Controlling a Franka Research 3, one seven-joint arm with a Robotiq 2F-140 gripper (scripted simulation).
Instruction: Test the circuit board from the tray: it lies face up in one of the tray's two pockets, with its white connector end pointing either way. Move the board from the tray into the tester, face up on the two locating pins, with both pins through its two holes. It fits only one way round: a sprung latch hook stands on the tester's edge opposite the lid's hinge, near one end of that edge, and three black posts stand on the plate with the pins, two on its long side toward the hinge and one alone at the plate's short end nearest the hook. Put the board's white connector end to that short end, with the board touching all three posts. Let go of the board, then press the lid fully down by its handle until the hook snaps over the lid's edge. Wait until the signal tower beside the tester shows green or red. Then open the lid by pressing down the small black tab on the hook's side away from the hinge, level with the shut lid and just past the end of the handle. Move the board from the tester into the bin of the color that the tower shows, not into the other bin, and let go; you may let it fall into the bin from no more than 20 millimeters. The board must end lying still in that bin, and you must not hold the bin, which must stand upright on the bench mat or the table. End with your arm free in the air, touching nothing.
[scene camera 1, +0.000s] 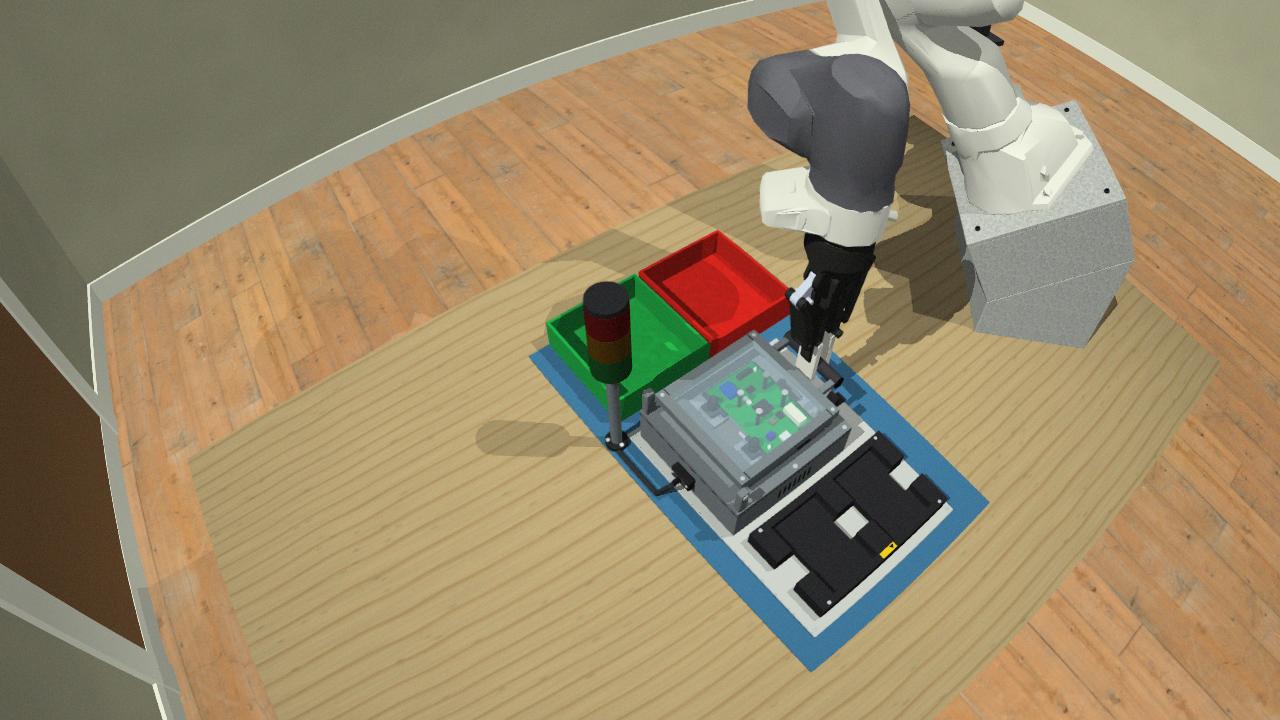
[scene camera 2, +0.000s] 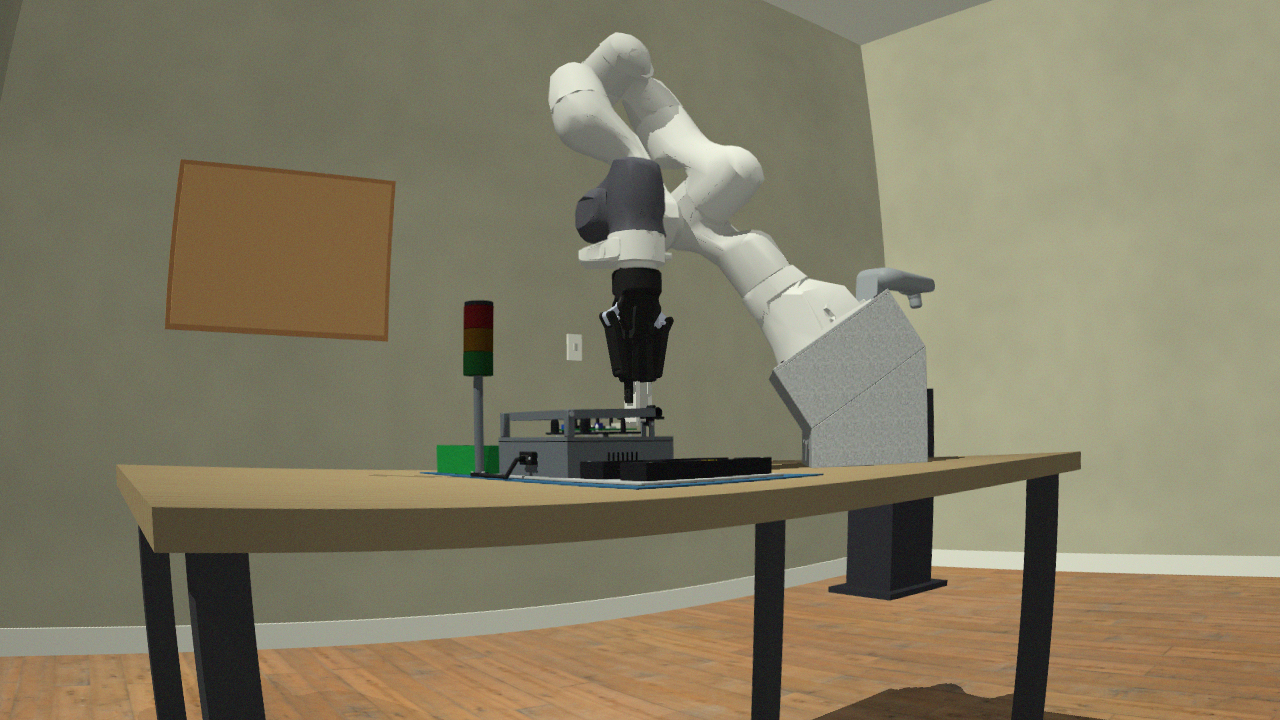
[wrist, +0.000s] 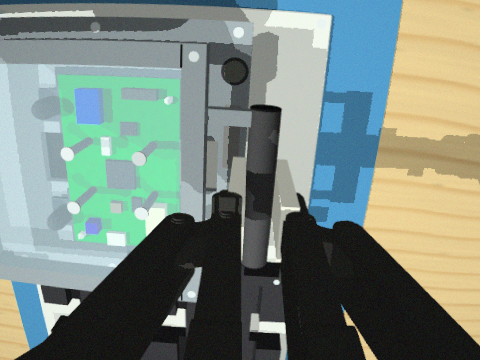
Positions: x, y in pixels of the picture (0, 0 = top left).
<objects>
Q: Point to my gripper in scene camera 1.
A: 811, 368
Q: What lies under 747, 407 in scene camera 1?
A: A clear lid.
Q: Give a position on a clear lid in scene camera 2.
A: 598, 414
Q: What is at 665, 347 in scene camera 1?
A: A green bin.
</objects>
